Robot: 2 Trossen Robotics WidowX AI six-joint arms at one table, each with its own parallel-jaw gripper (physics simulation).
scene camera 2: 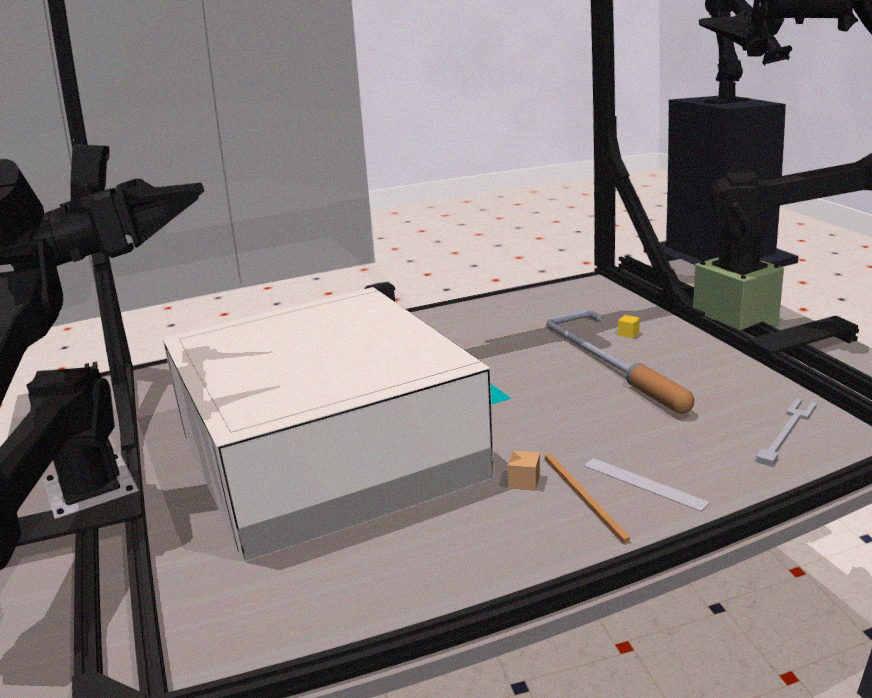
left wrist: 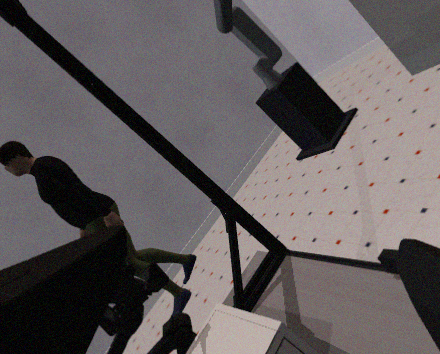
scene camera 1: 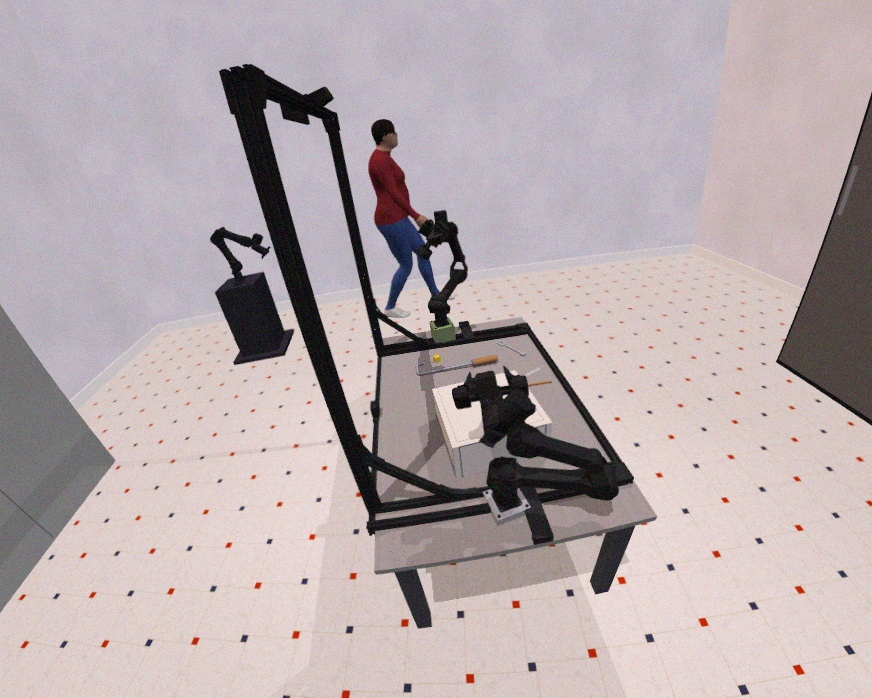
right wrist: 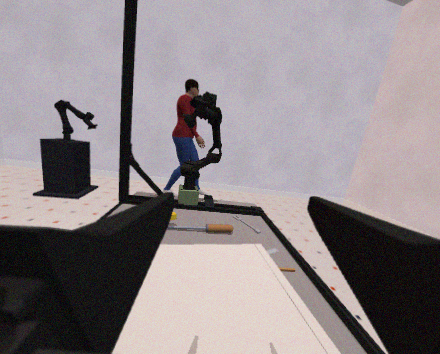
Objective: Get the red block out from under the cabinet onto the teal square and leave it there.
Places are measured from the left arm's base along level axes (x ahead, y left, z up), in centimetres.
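Pixels of known places: left gripper, fingertip midpoint: (left wrist: 261,245) (scene camera 1: 423,246) (right wrist: 188,107); right gripper, fingertip midpoint: (scene camera 2: 200,190) (left wrist: 131,305) (scene camera 1: 486,369) (right wrist: 240,200); left arm's base, link origin: (scene camera 2: 739,265) (scene camera 1: 441,323) (right wrist: 188,187); right arm's base, link origin: (scene camera 2: 88,483) (scene camera 1: 506,499).
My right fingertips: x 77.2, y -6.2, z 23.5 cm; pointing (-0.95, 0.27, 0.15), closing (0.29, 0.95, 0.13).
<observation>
For each thing: its top centre in the pictures, then the offset to it from my right fingertips. "spot": a spot on its surface instead. Level surfaces: height alone.
- white cabinet, top centre: (scene camera 2: 309,351) (right wrist: 211,305) (scene camera 1: 487,404) dx -8.6, dy +2.7, dz -19.7 cm
- grey table, surface height: dz -33.3 cm
- wooden-handled saw, surface spot: (scene camera 2: 658,388) (right wrist: 222,228) spot: dx -47.9, dy +18.0, dz -30.6 cm
- yellow cube, top centre: (scene camera 2: 629,319) dx -61.0, dy -1.6, dz -30.8 cm
- wooden cube, top centre: (scene camera 2: 524,458) dx -24.5, dy +21.4, dz -30.3 cm
- stick, top centre: (scene camera 2: 584,492) dx -27.7, dy +27.8, dz -32.6 cm
- ruler, top centre: (scene camera 2: 644,483) dx -34.6, dy +29.8, dz -33.2 cm
- wrench, surface spot: (scene camera 2: 769,450) spot: dx -49.7, dy +34.9, dz -32.4 cm
The white cabinet (scene camera 1: 461,424) (scene camera 2: 330,388) (left wrist: 232,330) (right wrist: 218,298) stands on the grey table (scene camera 1: 399,416) (scene camera 2: 433,554). The red block is hidden from every view. My right gripper (scene camera 1: 460,396) (scene camera 2: 184,190) (right wrist: 240,200) is open and empty, hovering over the cabinet top. My left gripper (scene camera 1: 428,238) (right wrist: 188,107) is open and empty, raised high above its green base (scene camera 1: 442,333) (scene camera 2: 738,294) at the far end of the table.
A wooden-handled saw (scene camera 2: 658,388) (right wrist: 218,228), a yellow cube (scene camera 2: 629,326), a wooden cube (scene camera 2: 523,470), a stick (scene camera 2: 587,497), a ruler (scene camera 2: 644,482) and a wrench (scene camera 2: 769,450) lie right of the cabinet. A person (scene camera 1: 392,201) walks behind the table.
</observation>
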